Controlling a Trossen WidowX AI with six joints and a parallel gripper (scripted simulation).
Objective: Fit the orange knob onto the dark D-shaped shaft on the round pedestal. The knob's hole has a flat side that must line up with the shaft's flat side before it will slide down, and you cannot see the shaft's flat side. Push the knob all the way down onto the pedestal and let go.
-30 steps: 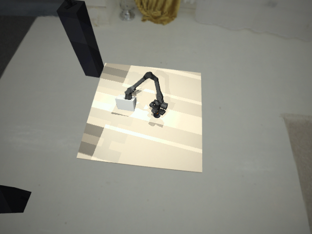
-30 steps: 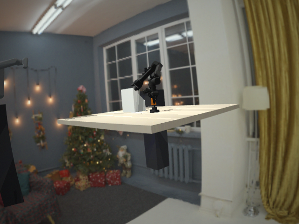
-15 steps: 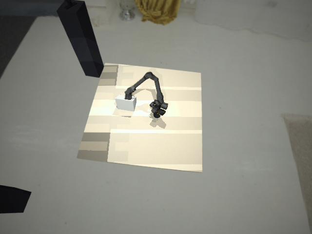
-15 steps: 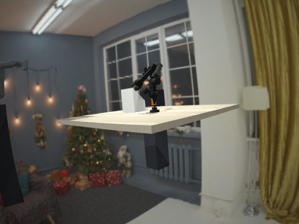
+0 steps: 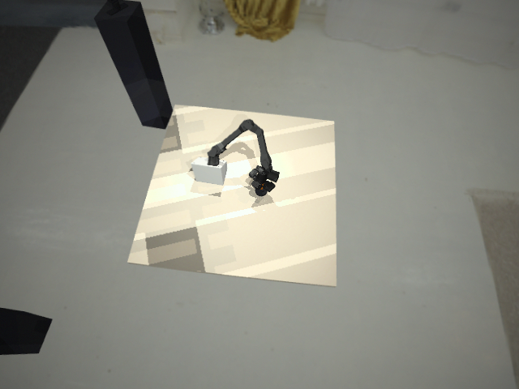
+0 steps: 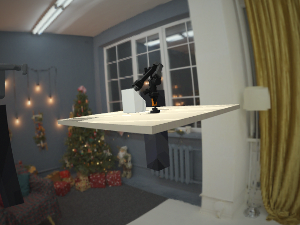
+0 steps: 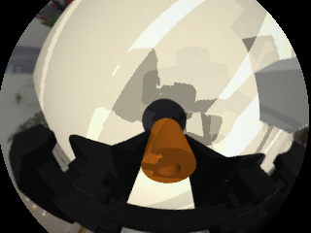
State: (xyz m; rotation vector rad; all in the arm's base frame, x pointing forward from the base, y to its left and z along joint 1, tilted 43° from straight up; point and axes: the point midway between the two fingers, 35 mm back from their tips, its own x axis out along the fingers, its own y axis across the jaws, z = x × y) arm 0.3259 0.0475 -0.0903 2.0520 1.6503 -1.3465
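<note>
My gripper tip is 2 cm below the orange knob. The rest, counted from my gripper tip: dark round pedestal 4 cm below.
</note>
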